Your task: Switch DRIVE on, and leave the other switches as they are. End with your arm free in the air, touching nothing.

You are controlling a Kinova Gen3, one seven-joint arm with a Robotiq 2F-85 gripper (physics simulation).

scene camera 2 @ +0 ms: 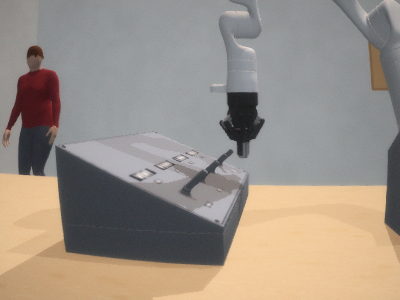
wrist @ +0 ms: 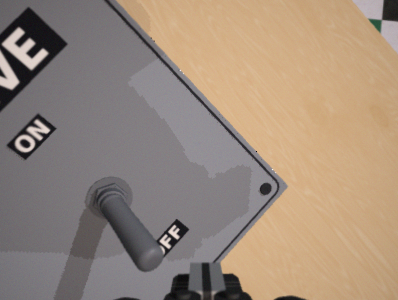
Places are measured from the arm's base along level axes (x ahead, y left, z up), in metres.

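Pixels of known places: gripper, fingertip midpoint: (scene camera 2: 243, 157) (wrist: 205, 284).
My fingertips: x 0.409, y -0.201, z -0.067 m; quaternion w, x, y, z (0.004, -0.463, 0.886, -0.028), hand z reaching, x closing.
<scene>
Ahead of a thing's pixels: the offset from my fingertips to its top centre. "pt": to the spot under its first point. Level surfaces: height alone.
The DRIVE switch @[pt dx +0.042, dy +0.011, dz +0.011 m] (wrist: 127, 225) is a grey round lever on the sloped console (scene camera 2: 120, 200) (wrist: 150, 95). In the wrist view its tip leans toward the OFF label @[pt dx +0.022, dy +0.005, dz -0.032 m] (wrist: 172, 237), away from the ON label @[pt dx +0.099, dy +0.025, dz +0.004 m] (wrist: 31, 136). The DRIVE label @[pt dx +0.127, dy +0.002, dz +0.014 m] (wrist: 27, 47) is partly cut off. My gripper (scene camera 2: 243, 150) (wrist: 205, 284) is shut and empty, pointing down beyond the lever's OFF side. In both views a gap shows between the fingertips and the lever. In the scene view the levers @[dx -0.008, dy +0.248, dz +0.023 m] (scene camera 2: 207, 171) overlap in a slanted row, so their separate positions are hard to tell.
The console stands on a wooden table @[dz -0.106 m] (scene camera 2: 310, 250) (wrist: 300, 100). Its corner screw @[dx +0.012, dy -0.053, dz -0.041 m] (wrist: 265, 188) shows near the lever. A person in a red top (scene camera 2: 39, 97) stands behind the table at the left. The arm's dark base (scene camera 2: 393, 185) stands at the right.
</scene>
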